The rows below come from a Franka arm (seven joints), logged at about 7 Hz.
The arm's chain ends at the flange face. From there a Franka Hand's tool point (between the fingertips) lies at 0.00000 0.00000 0.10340 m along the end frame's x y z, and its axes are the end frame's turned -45 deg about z.
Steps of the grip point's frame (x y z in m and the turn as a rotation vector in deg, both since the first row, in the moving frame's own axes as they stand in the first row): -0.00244, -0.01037, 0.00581, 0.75, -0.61, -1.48; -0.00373, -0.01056, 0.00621, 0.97, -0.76, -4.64; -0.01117, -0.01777, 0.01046, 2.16, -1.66, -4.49; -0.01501, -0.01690, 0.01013, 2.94, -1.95, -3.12; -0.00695, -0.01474, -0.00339, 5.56, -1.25, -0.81
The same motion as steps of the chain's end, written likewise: -0.00732, -0.00545, 0.00582, 0.10, -0.96, -1.48; -0.00789, -0.00465, 0.00623, 0.15, -1.22, -4.64; -0.01557, -0.00422, 0.01058, 0.35, -2.70, -4.49; -0.01630, -0.00024, 0.01033, 0.70, -3.46, -3.12; -0.00662, -0.00008, -0.00288, 3.05, -4.82, -0.81
